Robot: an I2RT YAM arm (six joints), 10 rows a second.
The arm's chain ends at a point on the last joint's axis. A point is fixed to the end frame.
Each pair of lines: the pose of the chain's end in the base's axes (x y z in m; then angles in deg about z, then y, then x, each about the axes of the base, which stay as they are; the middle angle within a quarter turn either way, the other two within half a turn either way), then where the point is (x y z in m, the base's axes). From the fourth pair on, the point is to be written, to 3 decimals.
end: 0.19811 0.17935 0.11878 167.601 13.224 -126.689
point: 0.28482 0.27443 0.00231
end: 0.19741 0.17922 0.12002 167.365 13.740 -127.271
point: 0.28557 0.27258 0.00325
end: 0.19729 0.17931 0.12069 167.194 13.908 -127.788
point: 0.28598 0.27148 0.00338
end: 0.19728 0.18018 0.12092 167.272 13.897 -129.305
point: 0.286 0.269 0.001
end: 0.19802 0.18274 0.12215 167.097 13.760 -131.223
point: 0.286 0.268 -0.001
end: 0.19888 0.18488 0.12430 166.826 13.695 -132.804
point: 0.287 0.267 -0.001
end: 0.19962 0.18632 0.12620 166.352 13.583 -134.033
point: 0.288 0.266 0.000
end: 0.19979 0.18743 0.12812 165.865 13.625 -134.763
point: 0.289 0.266 0.001
